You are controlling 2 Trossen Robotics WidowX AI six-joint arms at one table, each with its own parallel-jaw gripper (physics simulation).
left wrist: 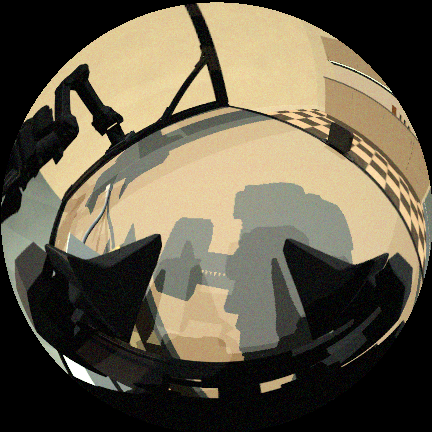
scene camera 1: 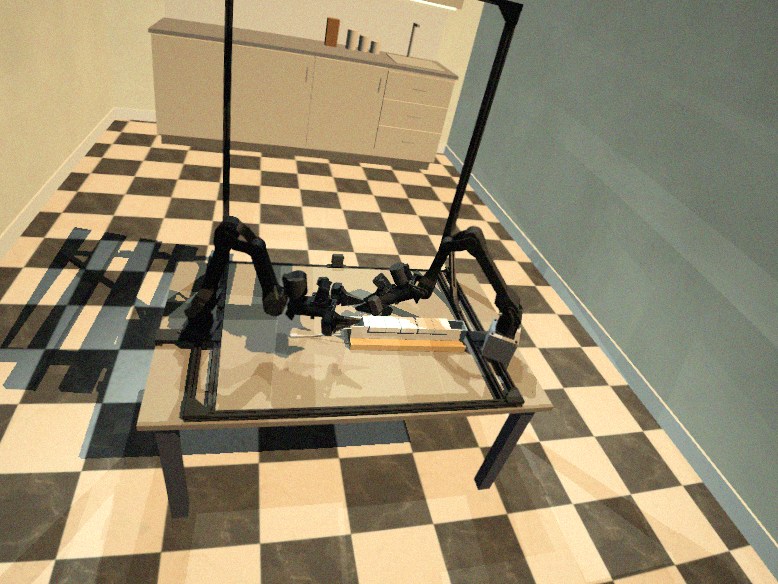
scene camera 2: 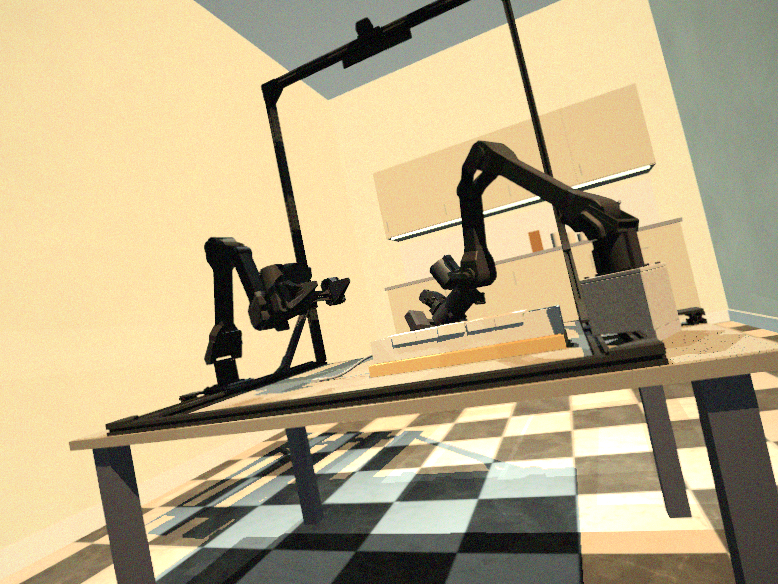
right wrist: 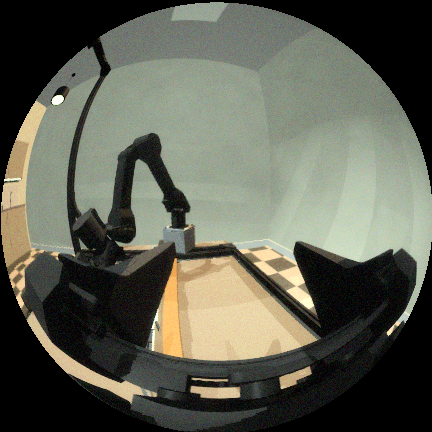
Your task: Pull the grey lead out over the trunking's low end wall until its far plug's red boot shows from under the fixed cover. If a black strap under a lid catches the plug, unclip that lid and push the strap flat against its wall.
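Frame: origin at the left arm's base, x ahead, y left, z up, level; metres.
Seen in the pictures: left gripper, fingertip midpoint: (left wrist: 224, 243) (scene camera 1: 359, 304); right gripper, fingertip midpoint: (scene camera 1: 361, 310) (scene camera 2: 333, 281) (right wrist: 237, 248); left arm's base, origin of the base link: (scene camera 1: 505, 331) (scene camera 2: 622, 271) (right wrist: 178, 226); right arm's base, origin of the base link: (left wrist: 118, 140) (scene camera 1: 200, 325) (scene camera 2: 228, 383).
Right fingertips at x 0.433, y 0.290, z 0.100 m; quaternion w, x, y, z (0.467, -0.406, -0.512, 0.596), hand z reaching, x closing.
Note:
Offsets run from my right fingertips to a thing's top centre. "pt": to the spot under its first point.
The white trunking (scene camera 1: 462, 326) (scene camera 2: 382, 349) lies on the table with pale lids @[dx -0.071, dy -0.172, dz -0.138 m] (scene camera 1: 390, 324) along its top. The grey lead @[pt dx +0.152, dy -0.050, dz -0.205 m] (scene camera 1: 314, 335) (scene camera 2: 344, 370) (left wrist: 107, 202) runs out from its left end onto the table. The plug, red boot and black strap cannot be made out. My left gripper (left wrist: 224, 243) is open and empty, behind the trunking; the trunking hides its fingertips in scene camera 2. In the left wrist view the trunking is mostly hidden behind one finger. My right gripper (scene camera 2: 331, 285) (right wrist: 237, 248) is open and empty, above the table near the trunking's left end.
An orange strip (scene camera 1: 408, 345) (scene camera 2: 471, 357) (right wrist: 171, 315) runs along the trunking's front side. A black frame (scene camera 1: 351, 411) (scene camera 2: 377, 397) borders the table, with tall posts. In scene camera 1 the two grippers are close together. A small black box @[pt dx +0.255, dy -0.469, dz -0.177 m] (scene camera 1: 337, 260) (left wrist: 340, 136) stands at the back edge.

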